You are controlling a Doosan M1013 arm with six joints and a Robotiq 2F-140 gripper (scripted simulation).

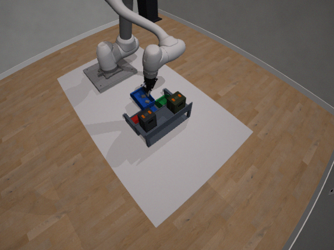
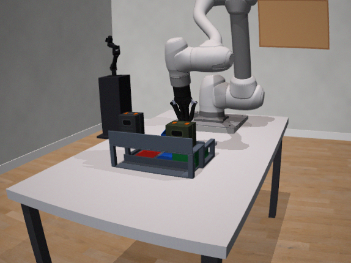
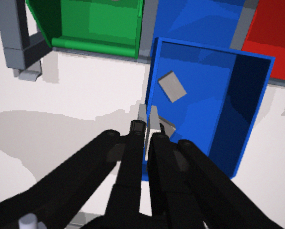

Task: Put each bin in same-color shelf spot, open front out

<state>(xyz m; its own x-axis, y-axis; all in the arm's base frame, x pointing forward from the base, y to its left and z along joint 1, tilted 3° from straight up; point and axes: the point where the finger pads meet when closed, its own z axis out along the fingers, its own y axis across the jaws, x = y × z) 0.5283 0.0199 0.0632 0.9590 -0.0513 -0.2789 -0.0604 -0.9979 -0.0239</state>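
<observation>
Right now the blue bin is 2 cm behind my hand, 5 cm to the right of it and 4 cm below it. Round my hand: green bin (13 cm ahead, 6 cm to the left, 7 cm below); red mark (11 cm ahead, 16 cm to the right, 11 cm below); blue mark (12 cm ahead, 5 cm to the right, 11 cm below).
</observation>
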